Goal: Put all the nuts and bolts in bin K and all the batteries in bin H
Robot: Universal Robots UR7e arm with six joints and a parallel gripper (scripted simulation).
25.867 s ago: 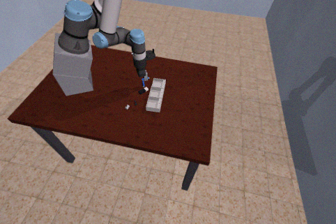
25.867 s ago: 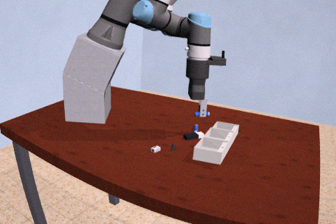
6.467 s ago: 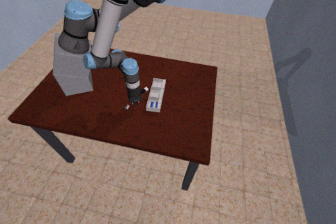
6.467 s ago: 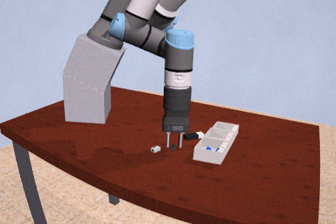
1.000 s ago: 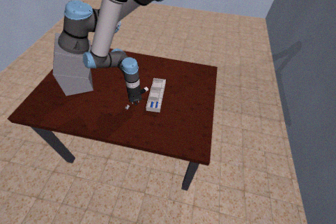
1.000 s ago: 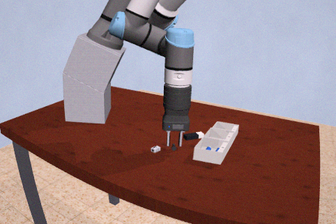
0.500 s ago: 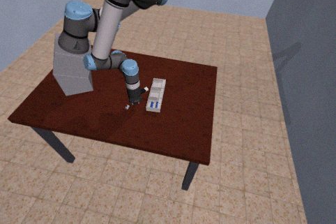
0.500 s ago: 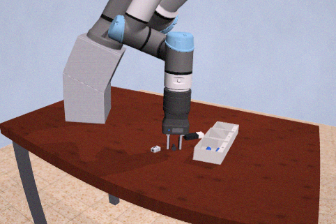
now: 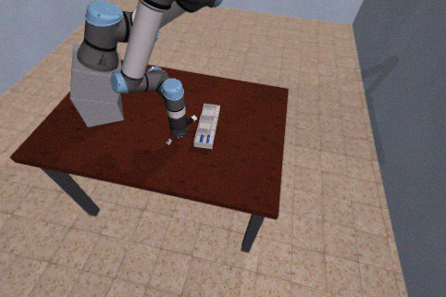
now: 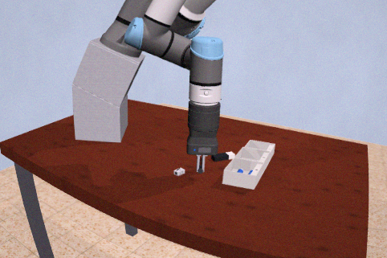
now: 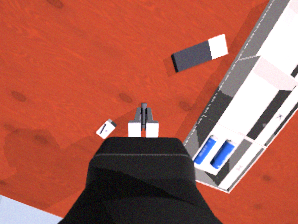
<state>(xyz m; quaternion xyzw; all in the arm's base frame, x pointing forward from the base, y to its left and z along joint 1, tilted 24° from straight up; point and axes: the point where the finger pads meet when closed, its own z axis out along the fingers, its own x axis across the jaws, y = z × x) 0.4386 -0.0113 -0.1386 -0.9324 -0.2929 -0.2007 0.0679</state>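
The dark bolt is 10 mm below my hand. Also, from my hand: white three-compartment bin 100 mm ahead, 110 mm to the left; small white piece 30 mm behind, 50 mm to the right, 10 mm below.
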